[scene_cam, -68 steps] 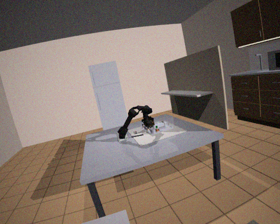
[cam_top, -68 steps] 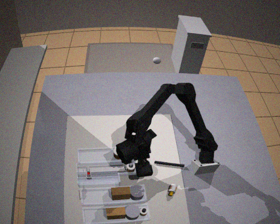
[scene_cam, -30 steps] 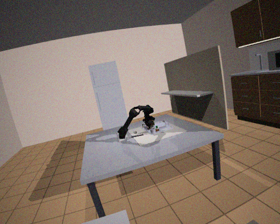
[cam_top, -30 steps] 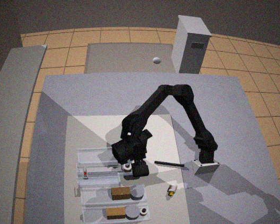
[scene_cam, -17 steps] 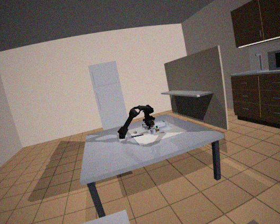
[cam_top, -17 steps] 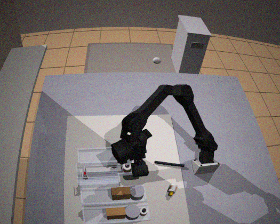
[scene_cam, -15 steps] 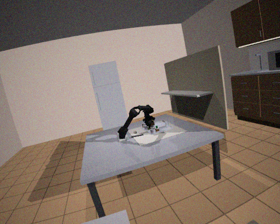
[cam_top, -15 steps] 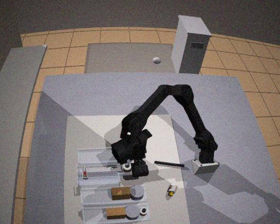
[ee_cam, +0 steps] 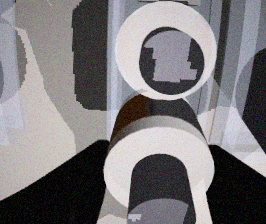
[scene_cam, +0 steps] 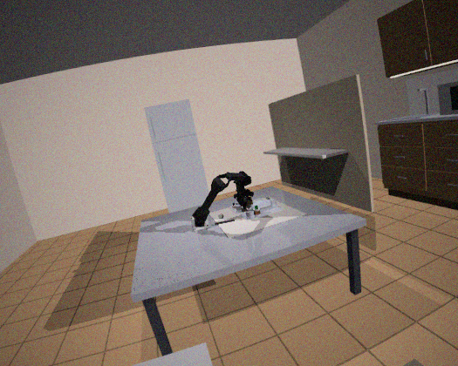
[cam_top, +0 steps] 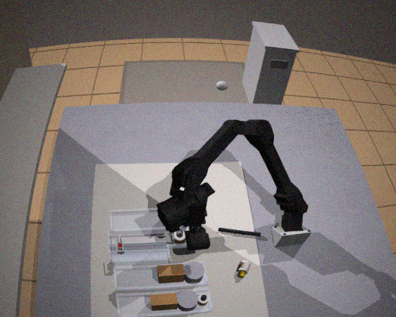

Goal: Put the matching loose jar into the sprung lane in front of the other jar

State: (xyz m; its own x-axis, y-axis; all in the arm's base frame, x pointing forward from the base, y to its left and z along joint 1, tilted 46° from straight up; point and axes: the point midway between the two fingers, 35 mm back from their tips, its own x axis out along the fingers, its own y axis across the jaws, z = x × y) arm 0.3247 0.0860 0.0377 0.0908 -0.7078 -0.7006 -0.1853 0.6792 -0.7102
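The sprung lane is 14 cm ahead of my gripper tip, 5 cm to the left of it and 4 cm below it. Also, from my gripper tip: thin black bar 16 cm behind, 5 cm below, 4 cm to the right; red mark 21 cm ahead, 8 cm to the left, 1 cm above.
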